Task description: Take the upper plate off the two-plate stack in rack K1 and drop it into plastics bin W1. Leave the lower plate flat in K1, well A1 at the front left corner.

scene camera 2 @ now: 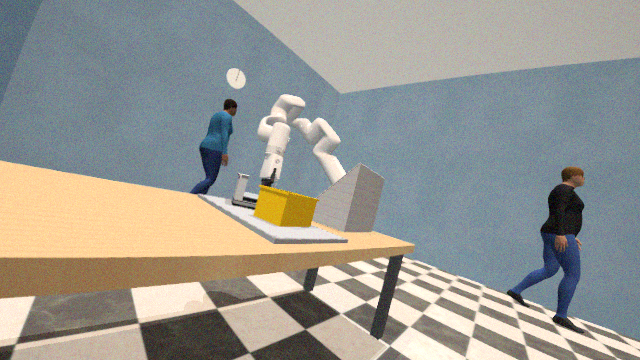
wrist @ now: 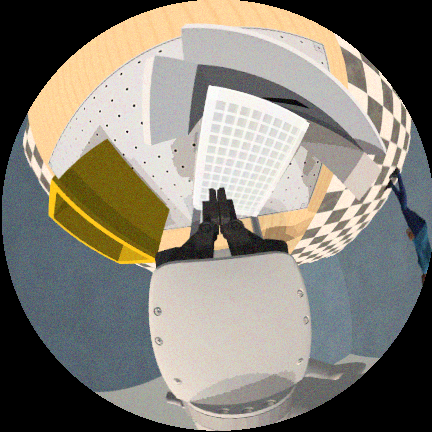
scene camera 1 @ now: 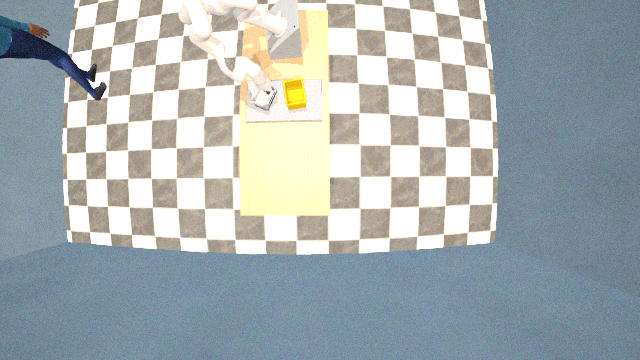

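Where they show: gripper, fingertip midpoint: [wrist: 215, 197] [scene camera 1: 269, 92]; arm's base, origin of the base link: [scene camera 2: 343, 187] [scene camera 1: 281, 28].
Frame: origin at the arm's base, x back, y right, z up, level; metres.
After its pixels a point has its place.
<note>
Rack K1 [scene camera 2: 241, 187] @[z -0.110, x -0.485, y 0.085 m] [wrist: 170, 95] has grey upright walls and a dark base. A white plate with a grid of square wells [scene camera 1: 264, 98] @[z -0.132, x -0.428, y 0.107 m] [wrist: 250, 150] @[z -0.129, x -0.436, y 0.116 m] lies at the rack. I cannot tell whether a second plate is under it, or which well is A1. My gripper [scene camera 2: 267, 182] [wrist: 215, 197] @[z -0.128, x -0.390, y 0.077 m] is shut and empty. In the wrist view its fingertips overlap the near end of the plate, on its left side. Their height above it is unclear. Yellow bin W1 [scene camera 1: 295, 93] @[z -0.175, x -0.374, y -0.095 m] [scene camera 2: 285, 207] @[z -0.124, x -0.465, y -0.170 m] [wrist: 120, 195] @[z -0.131, x -0.420, y -0.040 m] stands beside the rack; its inside floor is hidden in the wrist view.
Rack and bin stand on a light grey perforated board [scene camera 1: 313, 112] @[z -0.180, x -0.503, y -0.222 m] [scene camera 2: 310, 234] @[z -0.181, x -0.403, y -0.235 m] [wrist: 117, 100] @[z -0.181, x -0.526, y -0.011 m] on a wooden table [scene camera 1: 285, 170] @[z -0.194, x -0.903, y -0.044 m] [scene camera 2: 125, 225] @[z -0.193, x -0.817, y -0.213 m]. The arm's base is on a grey wedge-shaped block [scene camera 1: 292, 45] @[z -0.045, x -0.096, y -0.073 m] [scene camera 2: 362, 200] @[z -0.039, x 0.018, y -0.113 m]. Two people [scene camera 2: 217, 132] [scene camera 2: 565, 215] are on the floor beyond the table.
</note>
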